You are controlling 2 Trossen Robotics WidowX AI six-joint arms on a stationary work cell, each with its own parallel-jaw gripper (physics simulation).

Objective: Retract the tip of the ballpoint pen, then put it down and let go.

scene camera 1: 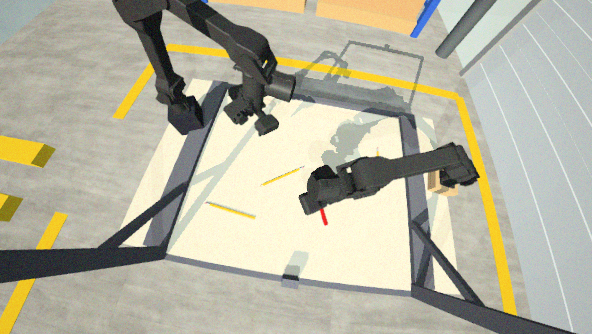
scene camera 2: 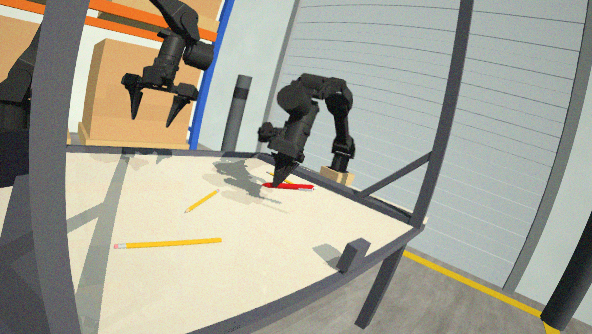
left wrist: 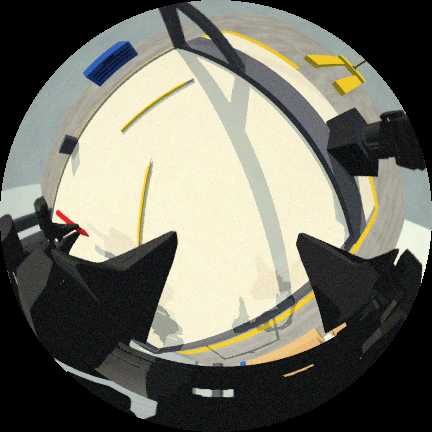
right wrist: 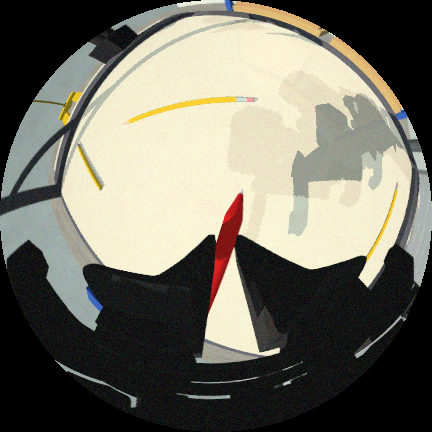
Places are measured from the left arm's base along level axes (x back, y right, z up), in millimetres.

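Pixels of known places: left gripper, between the fingertips: [scene camera 1: 252, 126] [scene camera 2: 149, 123] [left wrist: 240, 238]; right gripper, between the fingertips: [scene camera 2: 275, 186] [left wrist: 78, 227] [right wrist: 224, 240]; left arm's base, origin of its link: [scene camera 1: 181, 107] [scene camera 2: 13, 128] [left wrist: 368, 140]; right arm's base, origin of its link: [scene camera 1: 446, 179] [scene camera 2: 338, 170].
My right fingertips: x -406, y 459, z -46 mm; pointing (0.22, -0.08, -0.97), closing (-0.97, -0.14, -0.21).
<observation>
Ahead of a thing's pixels: the offset from my right fingertips to its top centre. Level surfaces: height alone.
The red ballpoint pen @[dx +3, dy +29, dz +31 mm] [scene camera 1: 324, 218] [scene camera 2: 299, 187] [left wrist: 67, 219] [right wrist: 227, 242] is held nearly level, a little above the pale table @[dz -61 mm] [scene camera 1: 360, 255] [scene camera 2: 270, 280]. A small grey point shows at its tapered end in the right wrist view. My right gripper [scene camera 2: 277, 184] [right wrist: 224, 240] is shut on the pen, gripping it near the tapered end. In scene camera 1 the arm hides its fingertips and part of the pen. The push-button end is too small to judge. My left gripper [scene camera 2: 151, 122] [left wrist: 240, 238] is open and empty, high above the back left of the table.
Yellow pencils @[dx +94, dy -129, dz -52 mm] [scene camera 1: 282, 176] @[dx +303, dy -52, dz -54 mm] [scene camera 1: 231, 210] [scene camera 2: 202, 201] [scene camera 2: 167, 243] [right wrist: 185, 104] lie to the left of the pen in scene camera 1, and another pencil @[dx -302, dy -66, dz -54 mm] [scene camera 1: 377, 151] [right wrist: 383, 225] lies behind the right arm. A dark block @[dx +157, dy +215, dz -4 mm] [scene camera 1: 290, 280] [scene camera 2: 353, 255] stands at the front edge.
</observation>
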